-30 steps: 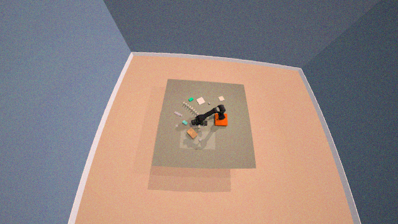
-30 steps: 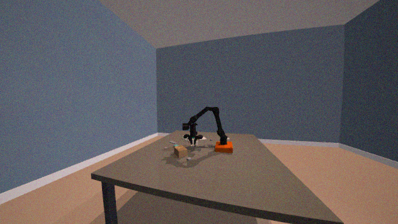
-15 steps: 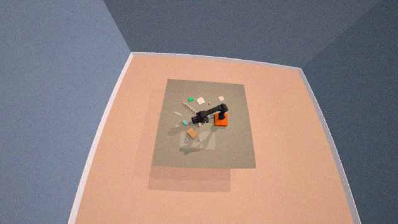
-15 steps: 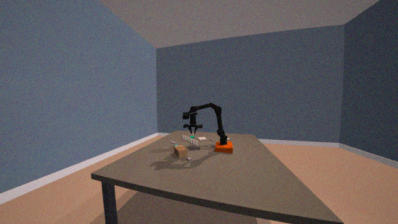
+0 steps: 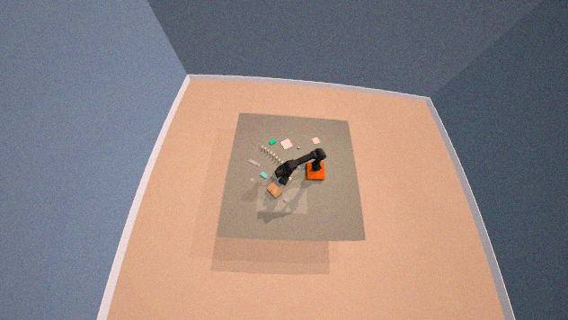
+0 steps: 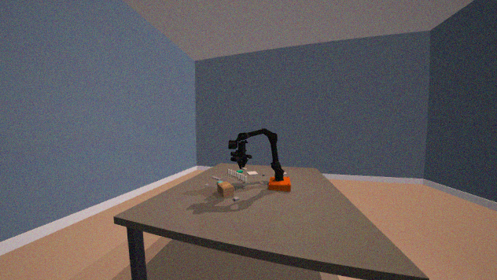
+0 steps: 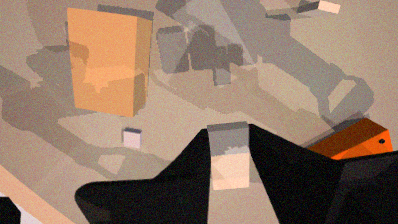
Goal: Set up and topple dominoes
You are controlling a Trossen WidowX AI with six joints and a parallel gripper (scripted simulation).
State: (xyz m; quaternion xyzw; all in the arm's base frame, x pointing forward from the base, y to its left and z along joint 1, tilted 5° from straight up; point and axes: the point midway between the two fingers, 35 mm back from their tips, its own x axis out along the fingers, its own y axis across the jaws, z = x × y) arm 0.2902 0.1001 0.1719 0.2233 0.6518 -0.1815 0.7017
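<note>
My gripper tip is now 13 cm above the tan box, 11 cm short of it and 9 cm to the right of it. The rest, counted from my gripper tip: white flat block 40 cm to the right, 16 cm below, 5 cm behind; then teal block 20 cm ahead, 15 cm below, 7 cm to the right; then pale flat bar 29 cm ahead, 21 cm to the right, 16 cm below.
</note>
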